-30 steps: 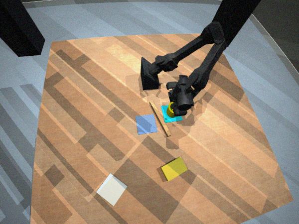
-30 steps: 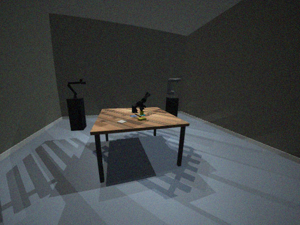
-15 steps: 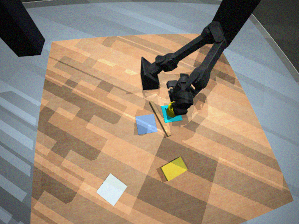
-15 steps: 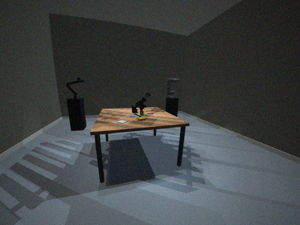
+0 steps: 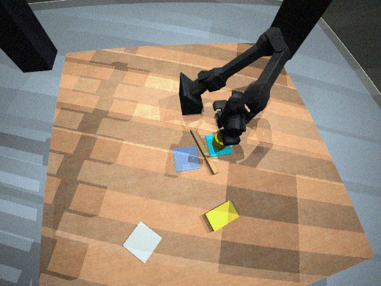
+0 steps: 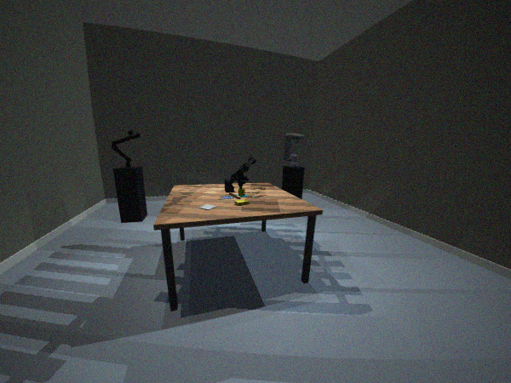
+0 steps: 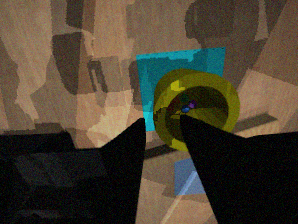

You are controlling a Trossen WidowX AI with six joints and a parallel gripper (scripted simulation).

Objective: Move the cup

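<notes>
The yellow cup is 30 mm below my gripper tip and 20 mm ahead of it. The rest, counted from my gripper tip: yellow block: 330 mm ahead, 50 mm to the right, 50 mm below; then thin wooden bar: 70 mm to the right, 70 mm below, 60 mm ahead; then blue pad: 150 mm to the right, 80 mm below, 80 mm ahead.
</notes>
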